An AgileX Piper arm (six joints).
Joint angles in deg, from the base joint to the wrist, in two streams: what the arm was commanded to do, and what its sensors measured. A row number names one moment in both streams.
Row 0, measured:
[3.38, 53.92, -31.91, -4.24, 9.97, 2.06]
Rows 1 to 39, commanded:
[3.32, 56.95, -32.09, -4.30, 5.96, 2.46]
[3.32, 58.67, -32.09, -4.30, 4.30, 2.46]
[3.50, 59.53, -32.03, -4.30, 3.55, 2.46]
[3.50, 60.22, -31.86, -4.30, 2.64, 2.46]
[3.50, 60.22, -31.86, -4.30, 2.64, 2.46]
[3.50, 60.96, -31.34, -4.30, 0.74, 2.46]
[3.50, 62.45, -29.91, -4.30, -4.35, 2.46]
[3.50, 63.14, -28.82, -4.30, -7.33, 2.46]
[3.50, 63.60, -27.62, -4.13, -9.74, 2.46]
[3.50, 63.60, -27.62, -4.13, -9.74, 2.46]
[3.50, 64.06, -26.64, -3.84, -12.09, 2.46]
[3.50, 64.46, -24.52, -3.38, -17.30, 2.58]
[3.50, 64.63, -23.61, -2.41, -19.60, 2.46]
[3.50, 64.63, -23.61, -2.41, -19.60, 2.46]
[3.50, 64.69, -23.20, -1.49, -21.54, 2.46]
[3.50, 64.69, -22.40, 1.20, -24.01, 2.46]
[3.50, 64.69, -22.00, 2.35, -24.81, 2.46]
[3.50, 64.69, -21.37, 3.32, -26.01, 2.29]
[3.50, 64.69, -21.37, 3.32, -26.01, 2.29]
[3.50, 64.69, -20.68, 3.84, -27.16, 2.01]
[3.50, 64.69, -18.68, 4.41, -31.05, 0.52]
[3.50, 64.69, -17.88, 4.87, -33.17, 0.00]
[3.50, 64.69, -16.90, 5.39, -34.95, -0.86]
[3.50, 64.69, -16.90, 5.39, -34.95, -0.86]
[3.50, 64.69, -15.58, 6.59, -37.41, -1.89]
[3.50, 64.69, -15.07, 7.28, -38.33, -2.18]
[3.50, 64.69, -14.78, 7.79, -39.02, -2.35]
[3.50, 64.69, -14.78, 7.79, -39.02, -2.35]
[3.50, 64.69, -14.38, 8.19, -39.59, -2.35]
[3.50, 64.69, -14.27, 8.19, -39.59, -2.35]
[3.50, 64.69, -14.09, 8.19, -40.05, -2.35]
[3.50, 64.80, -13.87, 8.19, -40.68, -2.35]
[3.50, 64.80, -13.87, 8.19, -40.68, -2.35]
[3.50, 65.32, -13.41, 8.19, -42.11, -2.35]
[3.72, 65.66, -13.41, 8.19, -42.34, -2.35]
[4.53, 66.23, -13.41, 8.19, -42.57, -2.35]
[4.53, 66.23, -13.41, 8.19, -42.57, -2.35]
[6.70, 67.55, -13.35, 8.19, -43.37, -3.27]
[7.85, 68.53, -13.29, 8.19, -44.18, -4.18]
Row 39, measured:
[5.16, 66.92, -13.41, 8.54, -42.11, -1.89]
